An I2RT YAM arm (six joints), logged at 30 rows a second.
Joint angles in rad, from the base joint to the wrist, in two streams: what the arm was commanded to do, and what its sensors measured. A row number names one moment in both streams.
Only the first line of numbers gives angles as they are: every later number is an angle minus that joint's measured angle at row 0.
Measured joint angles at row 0:
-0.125 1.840 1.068 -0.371 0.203 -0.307
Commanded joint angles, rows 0 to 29:
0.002 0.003 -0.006 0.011 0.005 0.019
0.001 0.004 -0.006 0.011 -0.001 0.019
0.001 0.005 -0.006 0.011 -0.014 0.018
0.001 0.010 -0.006 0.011 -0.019 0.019
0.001 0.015 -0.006 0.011 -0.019 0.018
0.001 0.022 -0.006 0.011 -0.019 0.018
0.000 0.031 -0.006 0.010 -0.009 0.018
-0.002 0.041 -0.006 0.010 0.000 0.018
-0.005 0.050 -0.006 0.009 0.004 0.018
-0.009 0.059 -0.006 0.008 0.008 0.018
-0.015 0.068 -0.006 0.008 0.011 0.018
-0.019 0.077 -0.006 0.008 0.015 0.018
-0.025 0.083 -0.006 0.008 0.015 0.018
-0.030 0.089 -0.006 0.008 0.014 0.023
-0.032 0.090 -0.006 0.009 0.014 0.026
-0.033 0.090 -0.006 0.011 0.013 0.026
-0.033 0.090 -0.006 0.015 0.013 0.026
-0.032 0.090 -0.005 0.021 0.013 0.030
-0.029 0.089 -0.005 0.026 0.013 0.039
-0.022 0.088 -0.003 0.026 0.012 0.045
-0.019 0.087 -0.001 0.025 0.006 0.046
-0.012 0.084 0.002 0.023 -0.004 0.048
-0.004 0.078 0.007 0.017 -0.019 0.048
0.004 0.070 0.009 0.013 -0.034 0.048
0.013 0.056 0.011 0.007 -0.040 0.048
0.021 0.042 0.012 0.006 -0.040 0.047
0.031 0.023 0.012 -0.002 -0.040 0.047
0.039 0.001 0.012 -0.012 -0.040 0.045
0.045 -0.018 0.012 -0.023 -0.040 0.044
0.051 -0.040 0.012 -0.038 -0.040 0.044
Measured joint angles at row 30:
0.024 0.021 0.013 -0.016 -0.005 0.027
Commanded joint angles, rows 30 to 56:
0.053 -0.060 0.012 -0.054 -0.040 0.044
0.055 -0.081 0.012 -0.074 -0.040 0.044
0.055 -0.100 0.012 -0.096 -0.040 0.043
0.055 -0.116 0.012 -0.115 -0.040 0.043
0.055 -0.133 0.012 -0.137 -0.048 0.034
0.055 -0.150 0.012 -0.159 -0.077 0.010
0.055 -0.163 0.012 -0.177 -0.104 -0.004
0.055 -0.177 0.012 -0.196 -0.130 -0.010
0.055 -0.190 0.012 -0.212 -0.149 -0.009
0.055 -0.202 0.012 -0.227 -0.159 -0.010
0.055 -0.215 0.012 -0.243 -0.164 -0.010
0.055 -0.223 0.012 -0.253 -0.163 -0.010
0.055 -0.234 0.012 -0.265 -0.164 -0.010
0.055 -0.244 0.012 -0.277 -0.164 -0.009
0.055 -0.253 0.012 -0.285 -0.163 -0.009
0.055 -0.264 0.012 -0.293 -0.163 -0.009
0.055 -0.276 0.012 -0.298 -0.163 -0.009
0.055 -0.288 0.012 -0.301 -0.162 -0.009
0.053 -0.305 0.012 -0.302 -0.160 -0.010
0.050 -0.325 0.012 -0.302 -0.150 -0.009
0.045 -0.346 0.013 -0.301 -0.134 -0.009
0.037 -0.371 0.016 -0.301 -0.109 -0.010
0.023 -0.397 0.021 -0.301 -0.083 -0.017
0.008 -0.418 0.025 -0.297 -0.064 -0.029
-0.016 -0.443 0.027 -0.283 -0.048 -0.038
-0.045 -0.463 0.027 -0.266 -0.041 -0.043
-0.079 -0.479 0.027 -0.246 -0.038 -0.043
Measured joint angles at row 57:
-0.011 -0.426 0.013 -0.274 -0.088 -0.020
